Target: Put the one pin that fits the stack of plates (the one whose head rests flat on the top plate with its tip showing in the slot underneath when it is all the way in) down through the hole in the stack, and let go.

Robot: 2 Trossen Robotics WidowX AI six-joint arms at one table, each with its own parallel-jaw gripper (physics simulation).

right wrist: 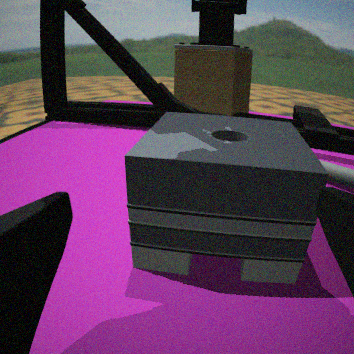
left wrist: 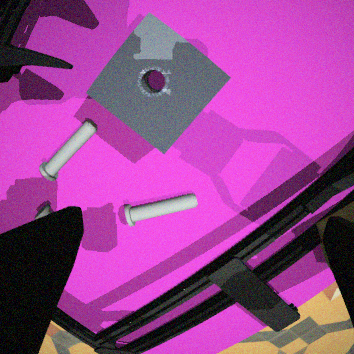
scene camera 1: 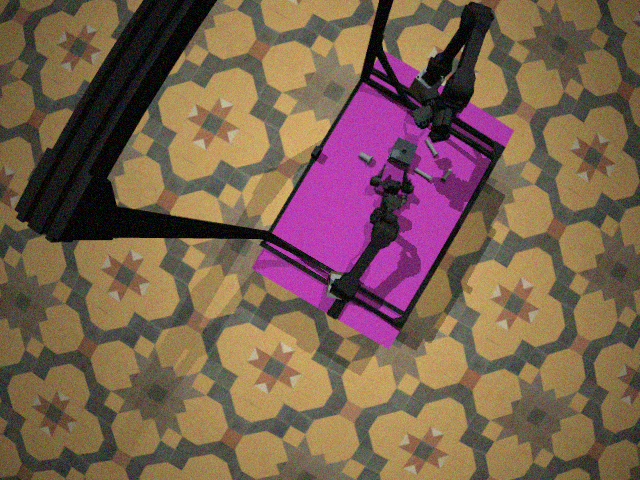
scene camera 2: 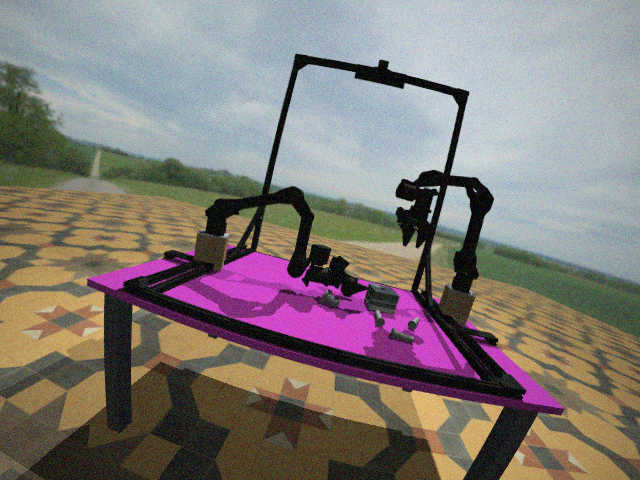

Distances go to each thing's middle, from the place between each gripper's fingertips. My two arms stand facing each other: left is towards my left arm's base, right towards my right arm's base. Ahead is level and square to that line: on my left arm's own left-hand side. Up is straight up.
Labels:
Right now the grey stack of plates (left wrist: 159,116) is 10 mm ahead of my right hand, 80 mm to the left of it and 30 mm below it.
The grey stack of plates lies 21 cm below my left hand, 5 cm to the right of it and 1 cm behind it.

